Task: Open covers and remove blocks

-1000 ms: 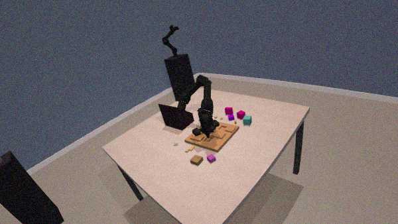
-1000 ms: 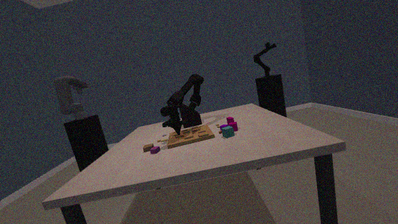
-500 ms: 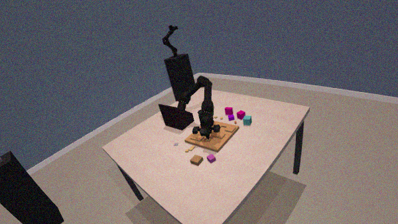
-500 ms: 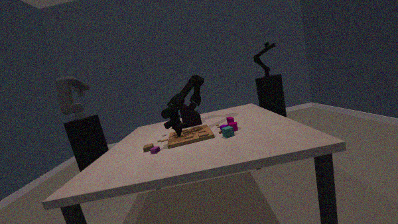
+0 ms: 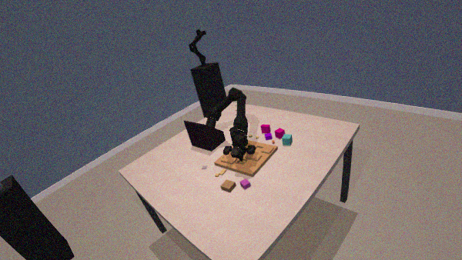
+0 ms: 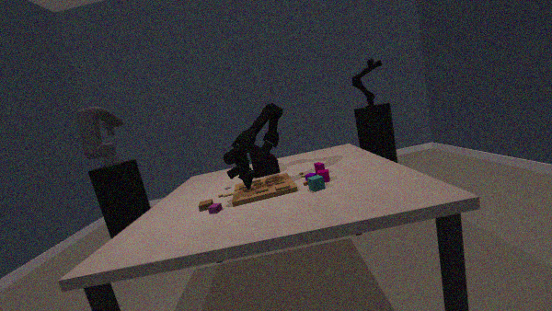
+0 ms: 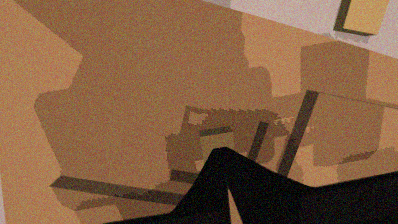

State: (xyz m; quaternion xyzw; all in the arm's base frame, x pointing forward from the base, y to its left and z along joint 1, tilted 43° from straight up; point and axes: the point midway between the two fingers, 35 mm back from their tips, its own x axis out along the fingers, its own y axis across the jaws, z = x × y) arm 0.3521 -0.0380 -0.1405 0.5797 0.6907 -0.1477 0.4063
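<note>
Now: gripper tip 21 cm past the tiny grey block, 13 cm to the left of it and 2 cm above it. From my gripper tip the other things lie so: small orange block: 6 cm ahead, 27 cm to the left, 2 cm below; then brown block: 5 cm ahead, 21 cm to the right, 1 cm below; then teal block: 16 cm ahead, 30 cm to the left.
</note>
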